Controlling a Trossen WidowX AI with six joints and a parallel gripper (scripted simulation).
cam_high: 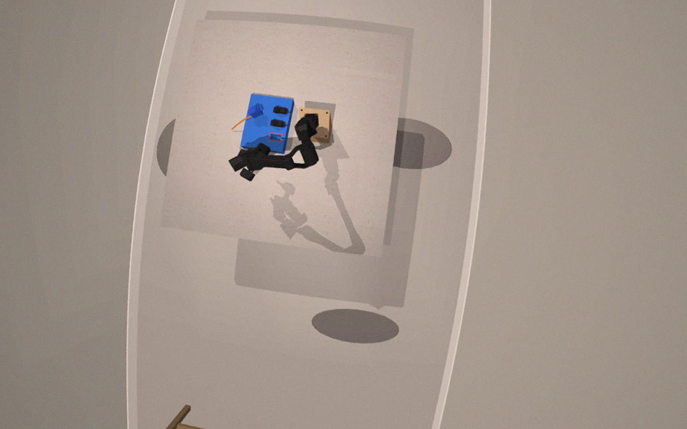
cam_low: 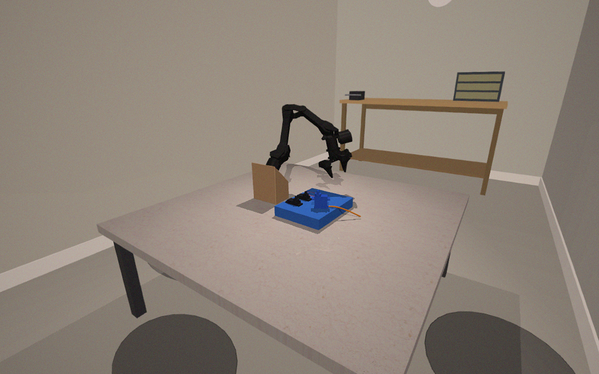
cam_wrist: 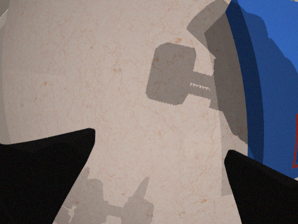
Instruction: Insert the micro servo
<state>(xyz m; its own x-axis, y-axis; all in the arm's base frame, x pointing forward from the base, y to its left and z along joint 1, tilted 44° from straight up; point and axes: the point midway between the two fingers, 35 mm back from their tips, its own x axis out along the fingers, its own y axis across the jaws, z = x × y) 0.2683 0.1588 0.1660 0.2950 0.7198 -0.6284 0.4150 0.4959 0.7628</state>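
Now: gripper tip 26 cm to the left of the blue deck, 9 cm above it and 3 cm short of it.
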